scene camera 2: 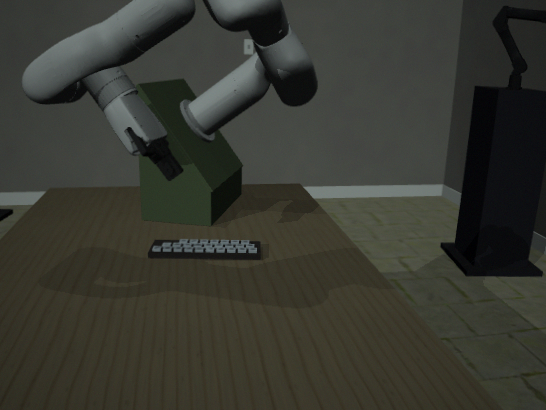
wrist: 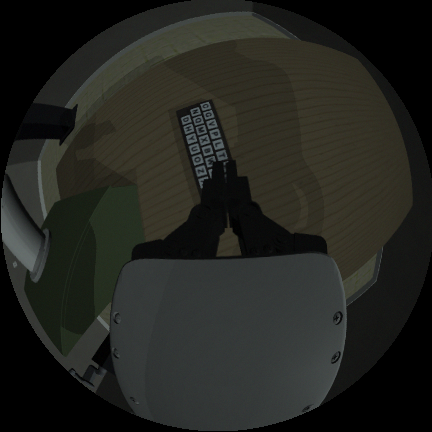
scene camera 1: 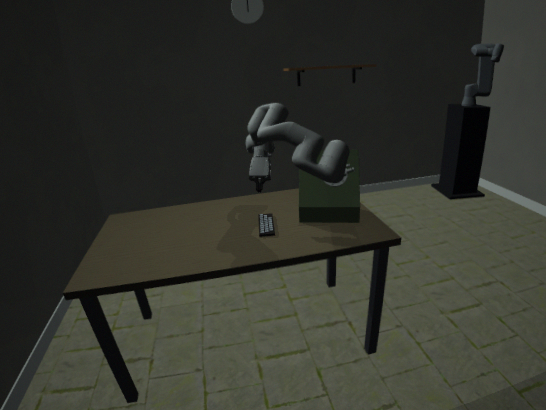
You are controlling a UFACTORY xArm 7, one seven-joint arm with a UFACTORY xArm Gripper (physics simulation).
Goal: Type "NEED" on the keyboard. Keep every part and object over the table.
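Places are measured from the arm's base along level axes (x ahead, y left, z up), in metres.
Pixels of known places: gripper, between the fingertips: (scene camera 2: 176, 176) (wrist: 225, 175) (scene camera 1: 259, 191); arm's base, origin of its link: (scene camera 2: 196, 122) (wrist: 39, 255).
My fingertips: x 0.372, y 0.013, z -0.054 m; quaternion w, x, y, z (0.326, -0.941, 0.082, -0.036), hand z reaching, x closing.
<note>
Ahead of a thing's pixels: the offset from my fingertips to its top centre. Level surfaces: height alone.
A small black keyboard {dx -0.022, dy +0.051, dz -0.143 m} (scene camera 1: 266, 225) (scene camera 2: 205, 248) (wrist: 177, 117) with white keys lies flat on the wooden table {dz -0.161 m} (scene camera 1: 150, 250) (scene camera 2: 200, 350) (wrist: 350, 125). In the wrist view its N key {dx -0.024, dy +0.139, dz -0.143 m} (wrist: 195, 111) and D key {dx -0.045, dy +0.128, dz -0.143 m} (wrist: 185, 120) show near the far end. The fingers cover the near end there, and I cannot make out an E key. My gripper (scene camera 1: 259, 189) (scene camera 2: 175, 176) (wrist: 225, 175) is shut and empty. It is tilted and stands in the air above the table, apart from the keyboard.
A green wedge-shaped base (scene camera 1: 327, 200) (scene camera 2: 175, 197) (wrist: 117, 225) carries the arm and stands on the table close to the keyboard. A dark pedestal (scene camera 1: 460, 150) (scene camera 2: 500, 175) with another arm stands on the floor beyond the table.
</note>
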